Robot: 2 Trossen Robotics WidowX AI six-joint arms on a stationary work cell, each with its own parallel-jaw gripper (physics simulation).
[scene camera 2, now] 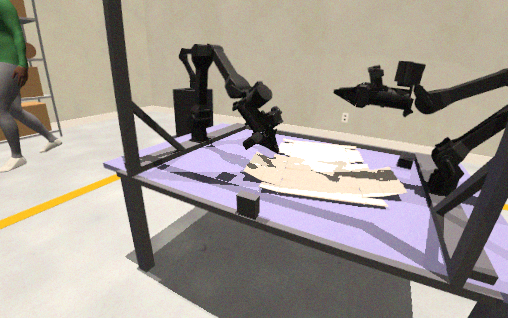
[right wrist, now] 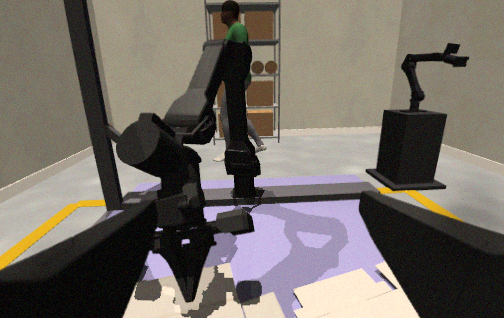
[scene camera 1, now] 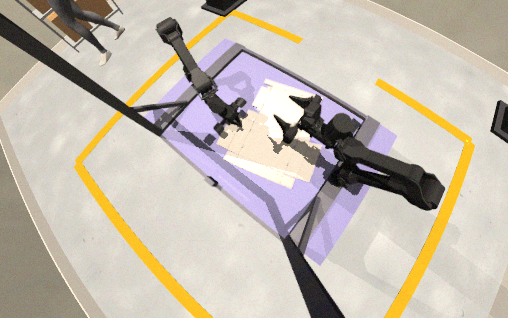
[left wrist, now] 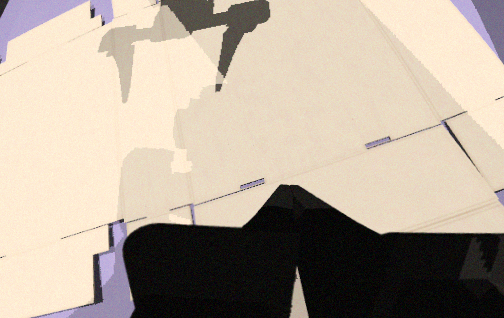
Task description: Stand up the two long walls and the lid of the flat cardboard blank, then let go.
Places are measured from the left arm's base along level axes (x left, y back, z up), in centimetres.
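Where they show: left gripper, fingertip midpoint: (scene camera 2: 278, 152) (right wrist: 190, 301) (scene camera 1: 242, 126) (left wrist: 287, 194); right gripper, fingertip midpoint: (scene camera 2: 336, 90) (right wrist: 259, 205) (scene camera 1: 281, 105); left arm's base, origin of the base link: (scene camera 2: 198, 140) (right wrist: 244, 192); right arm's base, origin of the base link: (scene camera 2: 440, 190) (scene camera 1: 338, 178).
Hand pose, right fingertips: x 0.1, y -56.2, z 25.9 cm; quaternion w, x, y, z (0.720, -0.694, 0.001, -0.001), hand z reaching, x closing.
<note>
Things, the pixels of their top centre, and the offset from my right fingertips. Level surfaces: height alone.
- narrow strip, middle of its top: (scene camera 2: 321, 191) (scene camera 1: 258, 168) dx -18.7, dy -2.9, dz -26.0 cm
- purple table, its level: dz -27.8 cm
- small dark block, middle of its top: (scene camera 2: 248, 194) (scene camera 1: 209, 180) dx -36.9, dy +10.4, dz -22.1 cm
The cream cardboard blank (scene camera 1: 300, 162) (scene camera 2: 350, 182) (left wrist: 300, 110) (right wrist: 340, 295) lies low on the purple table top, with fold lines and slots between its panels. Some near panels look slightly tilted in scene camera 2; no panel stands upright. A narrow strip (scene camera 1: 260, 170) (scene camera 2: 325, 195) runs along its near side. Which panel is the lid is unclear. My left gripper (scene camera 1: 241, 128) (scene camera 2: 277, 151) (left wrist: 287, 194) (right wrist: 190, 301) is shut and empty, tips pointing down low over the blank's left part; contact is unclear. My right gripper (scene camera 1: 283, 107) (scene camera 2: 336, 92) is open and empty, held high above the blank.
The purple table (scene camera 1: 187, 120) (scene camera 2: 160, 172) has a dark frame with posts (scene camera 1: 75, 72) (scene camera 2: 120, 90). A small dark block (scene camera 1: 214, 182) (scene camera 2: 248, 205) is on its near edge. A person (scene camera 2: 10, 95) (right wrist: 237, 32) and a shelf rack (right wrist: 279, 90) are beyond the table.
</note>
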